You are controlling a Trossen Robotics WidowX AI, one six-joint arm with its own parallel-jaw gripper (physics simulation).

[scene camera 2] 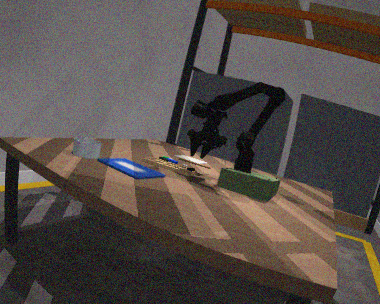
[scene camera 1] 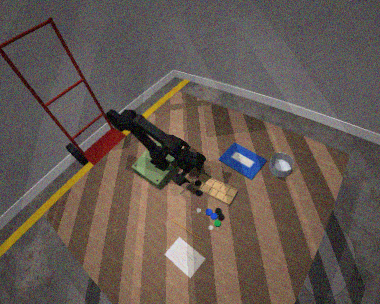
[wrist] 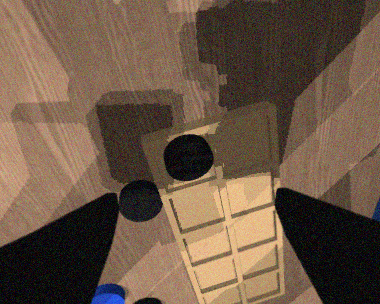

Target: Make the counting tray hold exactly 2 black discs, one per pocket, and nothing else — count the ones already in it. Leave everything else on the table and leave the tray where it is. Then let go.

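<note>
The pale wooden counting tray (scene camera 1: pixel 220 191) (wrist: pixel 197 207) has two columns of pockets. One black disc (scene camera 1: pixel 198 183) (wrist: pixel 188 157) sits at the left pocket of its end row; the other pockets visible in the wrist view show no disc. A second black disc (wrist: pixel 140 200) (scene camera 1: pixel 198 193) lies on the table just outside the tray's long side, near the left finger. Two black discs (scene camera 1: pixel 218 211) (scene camera 1: pixel 221 217) lie in a loose group off the tray. My gripper (wrist: pixel 197 199) (scene camera 2: pixel 198 155) is open and empty, above the tray's end, its fingers apart on either side.
Near the black pair lie two blue discs (scene camera 1: pixel 209 212) (scene camera 1: pixel 214 216), a green disc (scene camera 1: pixel 217 223) and two white discs (scene camera 1: pixel 198 210) (scene camera 1: pixel 211 227). A blue board (scene camera 1: pixel 229 159) (scene camera 2: pixel 150 174), a clear bowl (scene camera 1: pixel 281 165) (scene camera 2: pixel 86 148), a white sheet (scene camera 1: pixel 185 257) and the arm's green base (scene camera 1: pixel 149 171) (scene camera 2: pixel 247 185) are around.
</note>
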